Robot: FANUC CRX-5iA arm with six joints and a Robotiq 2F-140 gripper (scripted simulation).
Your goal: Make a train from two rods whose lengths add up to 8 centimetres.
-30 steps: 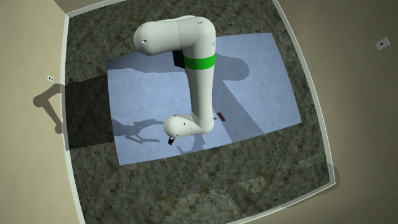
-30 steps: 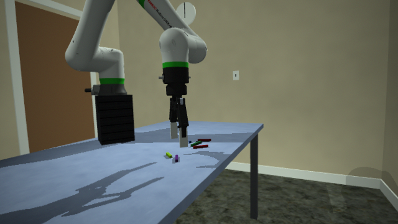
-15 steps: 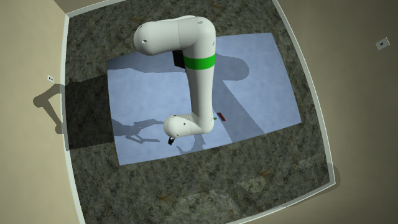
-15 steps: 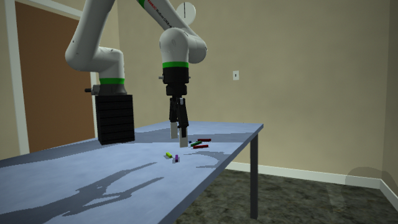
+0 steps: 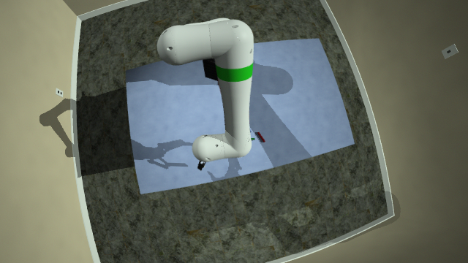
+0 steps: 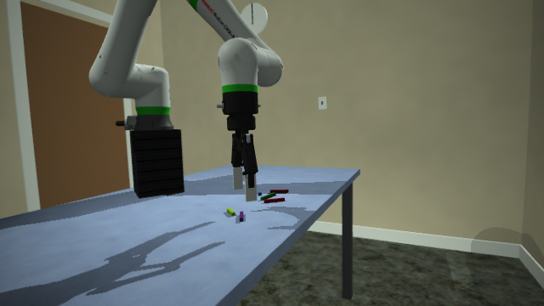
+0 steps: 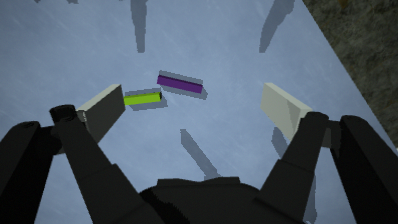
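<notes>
Right now the blue rod is 70 mm behind my hand, 260 mm to the left of it and 70 mm below it. Round my hand: purple rod (20 mm behind, 10 mm to the left, 70 mm below); then green rod (30 mm behind, 240 mm to the left, 70 mm below); then lime rod (60 mm behind, 40 mm to the left, 70 mm below).
</notes>
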